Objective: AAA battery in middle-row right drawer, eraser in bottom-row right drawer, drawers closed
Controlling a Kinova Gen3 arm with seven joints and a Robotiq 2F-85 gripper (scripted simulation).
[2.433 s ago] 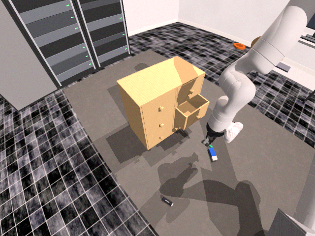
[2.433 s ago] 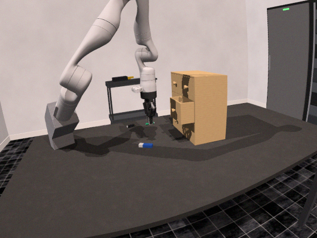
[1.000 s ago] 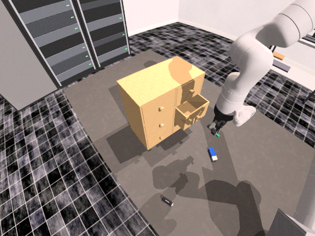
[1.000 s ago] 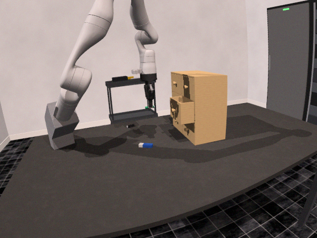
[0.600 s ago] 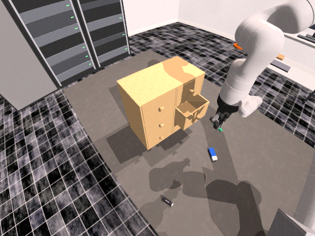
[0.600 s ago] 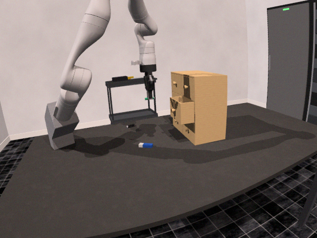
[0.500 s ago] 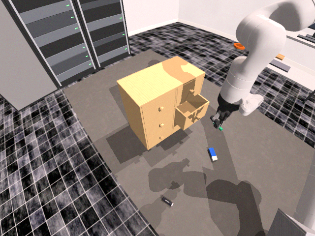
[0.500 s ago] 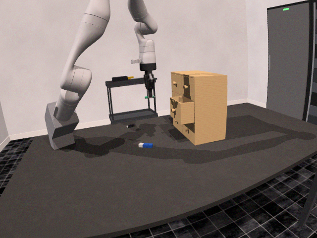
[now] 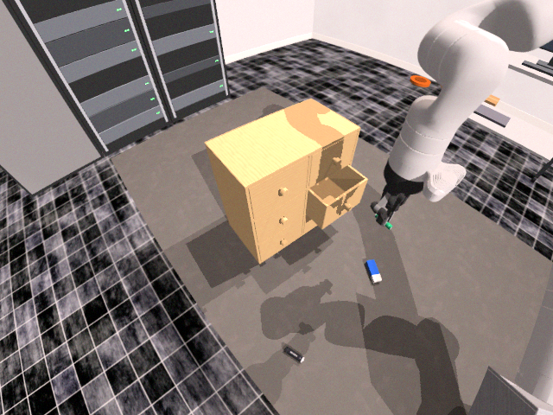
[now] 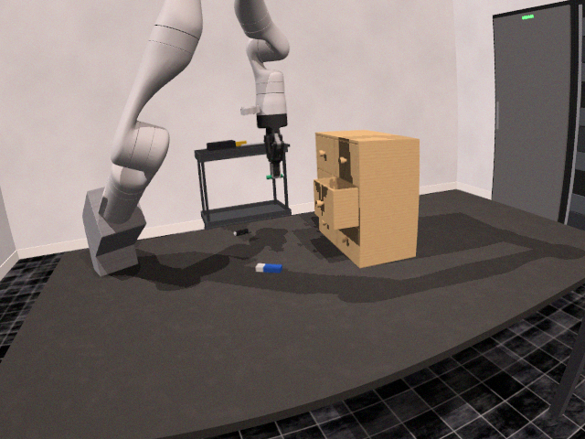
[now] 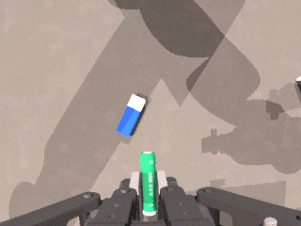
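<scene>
Right now my hand is 2 cm above the green AAA battery. Also, from my hand: dark AAA battery (29 cm to the left, 25 cm below, 2 cm behind); then white eraser (25 cm below, 5 cm behind, 2 cm to the right).
</scene>
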